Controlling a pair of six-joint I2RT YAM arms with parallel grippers.
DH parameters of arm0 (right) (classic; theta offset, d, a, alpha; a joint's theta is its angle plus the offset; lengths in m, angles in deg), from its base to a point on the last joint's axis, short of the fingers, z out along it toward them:
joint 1: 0 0.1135 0.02 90
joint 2: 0 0 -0.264 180
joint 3: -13.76 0 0.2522 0
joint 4: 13.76 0 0.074 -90
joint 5: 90 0 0 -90
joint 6: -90 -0.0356 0 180
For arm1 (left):
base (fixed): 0 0 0 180
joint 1: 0 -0.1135 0.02 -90
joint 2: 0 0 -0.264 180
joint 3: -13.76 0 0.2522 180
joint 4: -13.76 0 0.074 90
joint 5: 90 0 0 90
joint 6: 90 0.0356 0 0
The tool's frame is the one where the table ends.
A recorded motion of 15 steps. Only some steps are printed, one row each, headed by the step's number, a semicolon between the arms.
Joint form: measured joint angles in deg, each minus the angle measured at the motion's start. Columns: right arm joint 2, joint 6, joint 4, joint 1, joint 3, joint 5; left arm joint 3, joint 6, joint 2, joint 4, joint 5, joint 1.
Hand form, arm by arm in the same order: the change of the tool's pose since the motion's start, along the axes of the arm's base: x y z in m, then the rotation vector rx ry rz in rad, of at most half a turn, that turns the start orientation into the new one. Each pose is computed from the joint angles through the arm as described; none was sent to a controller.
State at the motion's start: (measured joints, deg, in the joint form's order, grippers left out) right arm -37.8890 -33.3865 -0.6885 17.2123 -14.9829 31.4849; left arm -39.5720 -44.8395 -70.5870 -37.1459 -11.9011 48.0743
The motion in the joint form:
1: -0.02 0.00 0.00 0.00 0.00 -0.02; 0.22 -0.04 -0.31 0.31 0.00 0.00
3: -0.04 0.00 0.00 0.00 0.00 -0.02; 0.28 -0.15 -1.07 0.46 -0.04 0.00
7: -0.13 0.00 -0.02 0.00 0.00 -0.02; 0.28 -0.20 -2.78 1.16 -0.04 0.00
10: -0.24 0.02 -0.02 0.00 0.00 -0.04; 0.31 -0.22 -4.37 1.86 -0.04 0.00
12: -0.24 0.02 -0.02 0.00 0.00 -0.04; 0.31 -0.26 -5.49 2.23 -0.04 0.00
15: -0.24 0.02 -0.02 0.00 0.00 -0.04; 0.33 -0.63 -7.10 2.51 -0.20 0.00
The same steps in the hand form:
1: 0.0000 0.0000 -0.0001 0.0000 0.0004 0.0003; 0.0002 -0.0002 -0.0019 0.0026 0.0027 0.0006
3: 0.0001 0.0000 -0.0001 -0.0001 0.0007 0.0003; 0.0009 -0.0009 -0.0047 0.0110 0.0102 0.0026
7: 0.0002 0.0001 -0.0003 -0.0004 0.0019 0.0003; 0.0030 -0.0033 -0.0101 0.0238 0.0221 0.0034
10: 0.0003 0.0001 -0.0005 -0.0012 0.0038 0.0008; 0.0049 -0.0054 -0.0153 0.0356 0.0328 0.0038
12: 0.0003 0.0001 -0.0005 -0.0012 0.0038 0.0008; 0.0061 -0.0067 -0.0190 0.0451 0.0417 0.0044
15: 0.0003 0.0001 -0.0005 -0.0012 0.0038 0.0008; 0.0074 -0.0081 -0.0247 0.0620 0.0561 0.0113

